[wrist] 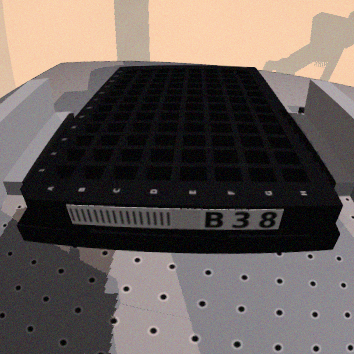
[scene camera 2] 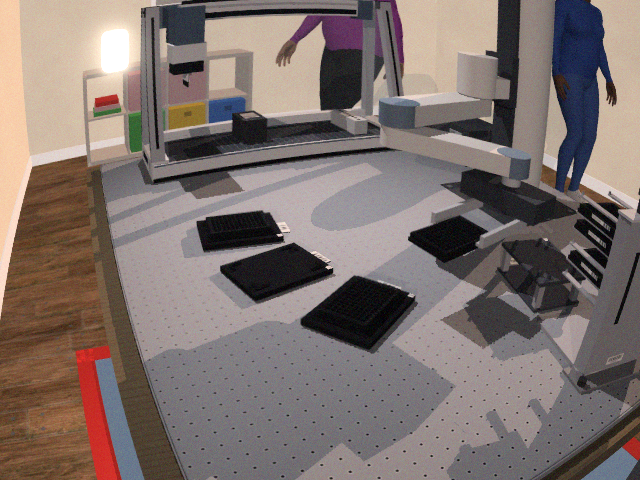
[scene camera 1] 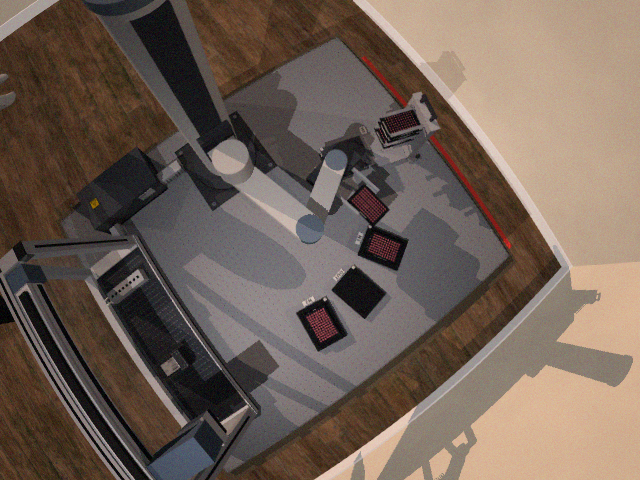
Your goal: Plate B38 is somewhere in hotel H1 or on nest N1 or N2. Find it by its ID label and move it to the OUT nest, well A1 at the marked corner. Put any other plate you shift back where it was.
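Places are measured from the arm's base along level axes (x ahead, y left, z up), in millimetres.
Pixels of known places: gripper, fingertip midpoint: (wrist: 179, 95) (scene camera 2: 456, 229) (scene camera 1: 368, 202).
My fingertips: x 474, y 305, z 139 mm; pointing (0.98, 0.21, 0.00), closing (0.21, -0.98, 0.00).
Ahead of a thing's pixels: the offset from my fingertips to its top centre. "*": to the spot under its first point.
Plate B38 @[dx +6, dy +0, dz -3 mm] (scene camera 1: 368, 204) (scene camera 2: 443, 238) (wrist: 185, 197) is held level above the table; its label faces the wrist camera. My gripper (scene camera 1: 363, 200) (scene camera 2: 456, 229) (wrist: 179, 95) is shut on it, one finger along each long side. The OUT nest @[dx +237, dy -192, dz -110 mm] (scene camera 1: 359, 291) (scene camera 2: 276, 271) is a bare black nest with a white mark at one corner. One nest beside it bears a plate @[dx +162, dy -20, dz -100 mm] (scene camera 1: 383, 248) (scene camera 2: 361, 304), and the nest on its other side bears another plate @[dx +251, dy -371, dz -100 mm] (scene camera 1: 321, 325) (scene camera 2: 240, 223). Hotel H1 (scene camera 1: 424, 114) (scene camera 2: 615, 310) holds several plates.
A black stand on posts @[* dx -181, dy +55, dz -66 mm] (scene camera 2: 537, 258) is between the held plate and the hotel. A gantry machine @[* dx -1, dy -756, dz -77 mm] (scene camera 1: 193, 330) (scene camera 2: 268, 157) stands along the far side of the table. A black box @[* dx -563, dy -690, dz -11 mm] (scene camera 1: 121, 191) is near the arm's column. A red strip (scene camera 1: 465, 186) runs along the table's edge.
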